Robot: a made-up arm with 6 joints.
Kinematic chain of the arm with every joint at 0, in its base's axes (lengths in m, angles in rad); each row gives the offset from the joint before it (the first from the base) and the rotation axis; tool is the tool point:
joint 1: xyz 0 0 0.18 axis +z
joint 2: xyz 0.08 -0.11 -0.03 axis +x
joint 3: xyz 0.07 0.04 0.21 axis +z
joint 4: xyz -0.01 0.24 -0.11 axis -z
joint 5: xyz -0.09 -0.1 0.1 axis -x
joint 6: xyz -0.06 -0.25 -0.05 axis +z
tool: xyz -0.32 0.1 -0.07
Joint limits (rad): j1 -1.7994..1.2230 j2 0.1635..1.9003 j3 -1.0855..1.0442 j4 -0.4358..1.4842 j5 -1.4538..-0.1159 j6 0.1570..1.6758
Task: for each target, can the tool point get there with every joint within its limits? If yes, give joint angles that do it. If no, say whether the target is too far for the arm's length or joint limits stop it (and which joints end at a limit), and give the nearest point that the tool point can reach.
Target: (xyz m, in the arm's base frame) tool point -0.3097 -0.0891 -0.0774
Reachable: yes | joints 0.5358 0.7841 0.5546 0.2617 -1.2117 1.0796
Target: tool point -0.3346 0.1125 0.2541
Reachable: yes | joints -0.7217 1.5815 -0.3613 -0.0843 -0.2402 0.2838
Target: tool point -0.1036 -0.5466 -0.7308
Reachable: no: joint limits stop it (at a limit: joint 3, joint 5) | nearest point -0.0706 -0.3727 -0.3425 | short by 0.427 m
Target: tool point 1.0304 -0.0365 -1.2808
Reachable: no: too far | nearest point 0.3915 -0.0570 -0.3058 | short by 1.166 m
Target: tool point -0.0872 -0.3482 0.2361
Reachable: yes | joints 0.9899 1.3808 -0.2649 -0.0380 -0.2447 0.2868
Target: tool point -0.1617 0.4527 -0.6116
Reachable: no: joint limits stop it (at a limit: joint 1, joint 3, joint 5) | nearest point -0.1333 0.3436 -0.3456 | short by 0.289 m
